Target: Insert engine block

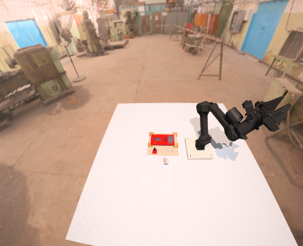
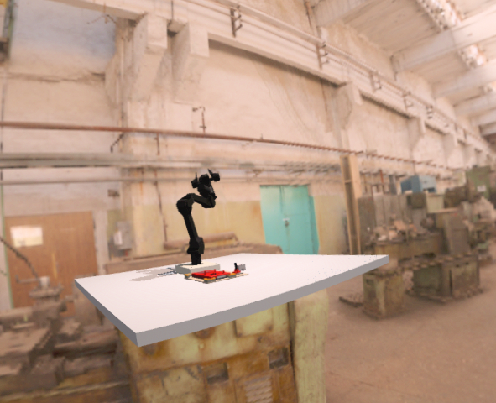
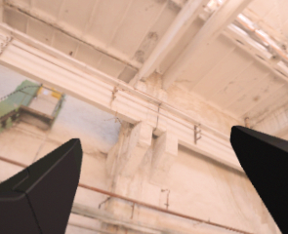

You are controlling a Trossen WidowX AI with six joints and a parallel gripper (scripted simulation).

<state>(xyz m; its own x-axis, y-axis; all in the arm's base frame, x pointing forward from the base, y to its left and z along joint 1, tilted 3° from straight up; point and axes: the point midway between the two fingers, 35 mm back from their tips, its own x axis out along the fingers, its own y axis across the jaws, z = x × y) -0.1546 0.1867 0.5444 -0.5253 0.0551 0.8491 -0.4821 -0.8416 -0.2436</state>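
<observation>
The engine block is 60 cm below my gripper tip, 43 cm ahead of it and 9 cm to the right of it.
</observation>
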